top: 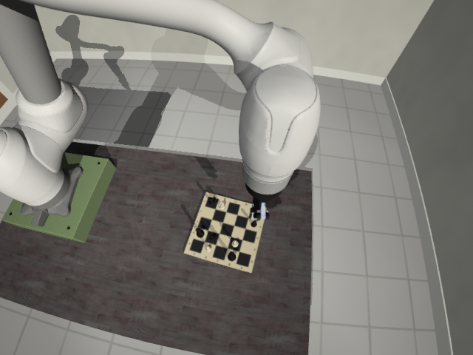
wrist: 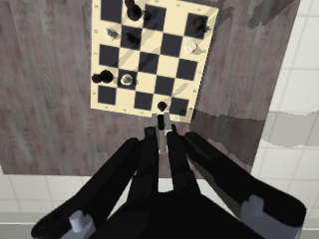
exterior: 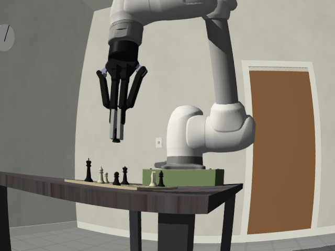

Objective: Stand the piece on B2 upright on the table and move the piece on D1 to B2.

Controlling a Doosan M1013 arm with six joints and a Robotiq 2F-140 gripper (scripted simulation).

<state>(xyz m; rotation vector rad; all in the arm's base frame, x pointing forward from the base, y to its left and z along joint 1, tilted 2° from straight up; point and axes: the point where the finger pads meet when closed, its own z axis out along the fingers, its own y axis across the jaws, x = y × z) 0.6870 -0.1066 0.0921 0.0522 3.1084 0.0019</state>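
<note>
The chessboard is 8 cm behind my hand, 1 cm to the right of it and 14 cm below it. From my hand the other things lie so: white pawn 14 cm behind, 7 cm to the right, 12 cm below.
</note>
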